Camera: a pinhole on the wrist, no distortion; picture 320 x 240 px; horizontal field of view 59.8 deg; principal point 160.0 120.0 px. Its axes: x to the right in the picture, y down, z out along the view. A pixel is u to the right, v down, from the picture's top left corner.
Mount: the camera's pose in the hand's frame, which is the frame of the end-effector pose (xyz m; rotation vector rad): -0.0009 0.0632 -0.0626 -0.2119 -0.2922 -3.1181
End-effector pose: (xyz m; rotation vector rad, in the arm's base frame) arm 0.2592 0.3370 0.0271 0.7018 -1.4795 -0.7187
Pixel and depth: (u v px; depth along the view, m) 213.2 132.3 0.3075
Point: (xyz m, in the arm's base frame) 0.0124 0.4224 0.0959
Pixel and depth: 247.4 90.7 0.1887
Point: 0.1346 0.4398 0.0964
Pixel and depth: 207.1 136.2 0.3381
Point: -0.0185 0.4183 0.0986
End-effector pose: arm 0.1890 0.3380 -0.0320 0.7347 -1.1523 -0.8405
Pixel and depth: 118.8 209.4 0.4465
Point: -0.1634 0.2040 0.1285
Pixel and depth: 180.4 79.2 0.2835
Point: 0.0193 0.3883 0.1603
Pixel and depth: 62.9 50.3 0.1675
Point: 0.1462 0.3315 0.1404
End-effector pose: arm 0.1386 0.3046 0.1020 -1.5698 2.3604 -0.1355
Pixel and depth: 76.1 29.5 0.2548
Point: -0.0210 0.2959 -0.1175
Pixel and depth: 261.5 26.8 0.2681
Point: 0.0409 0.4598 -0.1198
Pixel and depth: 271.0 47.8 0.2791
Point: 0.0630 0.4660 -0.1288
